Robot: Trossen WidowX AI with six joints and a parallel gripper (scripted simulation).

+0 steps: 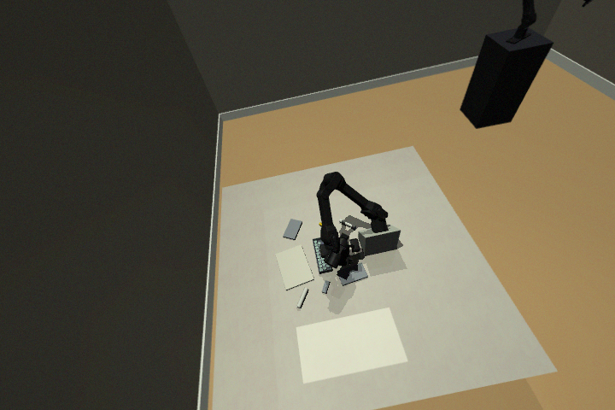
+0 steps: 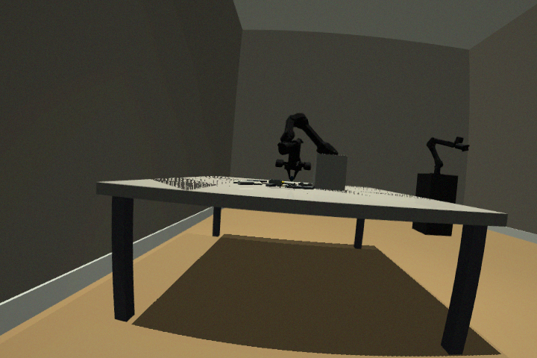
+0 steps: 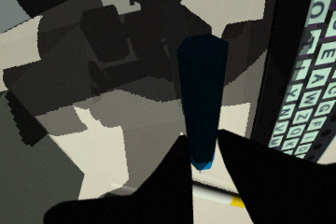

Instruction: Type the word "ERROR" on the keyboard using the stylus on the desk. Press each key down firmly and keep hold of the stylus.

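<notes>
Right now the blue stylus is 2 cm to the right of my gripper tip. From my gripper tip the other things lie so: grey block 4 cm behind, 12 cm to the left, 3 cm below; notepad 24 cm ahead, 2 cm to the left, 3 cm below.
</notes>
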